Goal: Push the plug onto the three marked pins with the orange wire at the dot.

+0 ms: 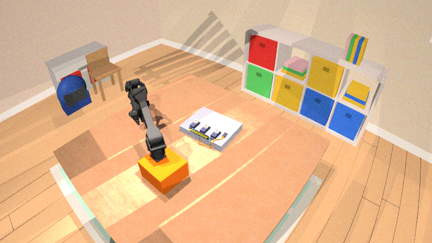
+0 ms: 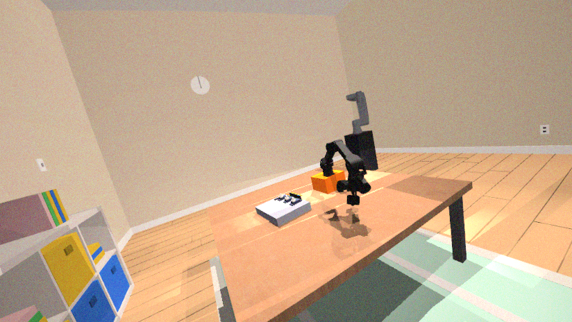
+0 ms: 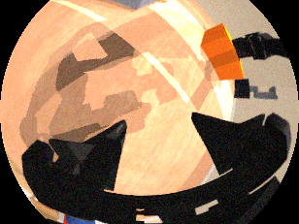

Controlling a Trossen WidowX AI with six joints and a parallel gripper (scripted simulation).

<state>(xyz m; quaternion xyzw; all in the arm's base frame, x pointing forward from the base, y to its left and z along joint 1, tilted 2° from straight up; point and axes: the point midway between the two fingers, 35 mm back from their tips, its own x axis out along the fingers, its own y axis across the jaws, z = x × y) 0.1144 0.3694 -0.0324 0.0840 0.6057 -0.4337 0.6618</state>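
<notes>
The grey printed holder is 350 mm ahead of my gripper tip, 310 mm to the right of it and 20 mm below it.
</notes>
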